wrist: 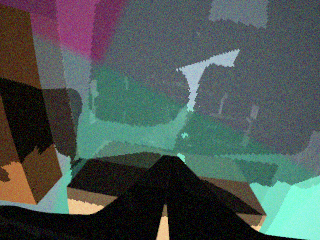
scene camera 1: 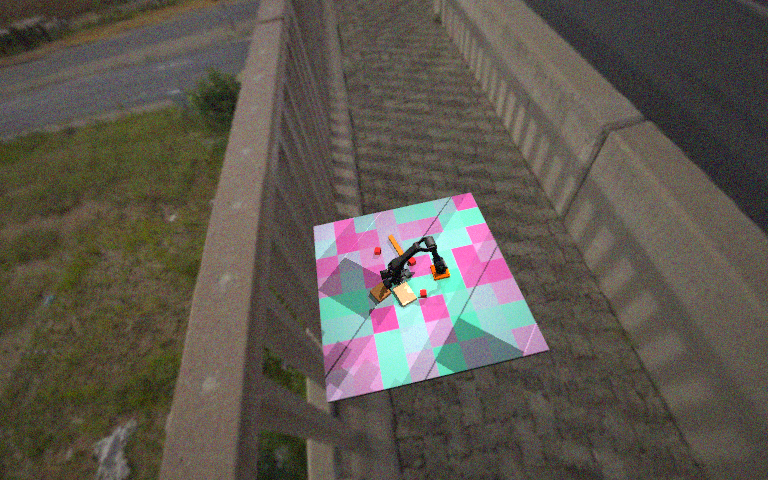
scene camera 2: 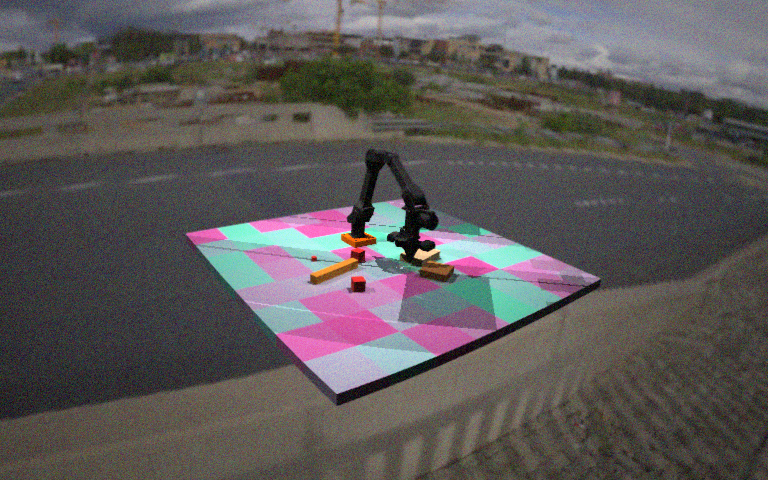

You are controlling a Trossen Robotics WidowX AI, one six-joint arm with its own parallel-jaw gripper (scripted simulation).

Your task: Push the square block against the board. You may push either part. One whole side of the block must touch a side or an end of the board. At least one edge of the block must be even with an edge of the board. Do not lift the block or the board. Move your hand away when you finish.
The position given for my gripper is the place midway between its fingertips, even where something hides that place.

I see my gripper (scene camera 2: 409,262).
My gripper is seen too in the wrist view (wrist: 169,163).
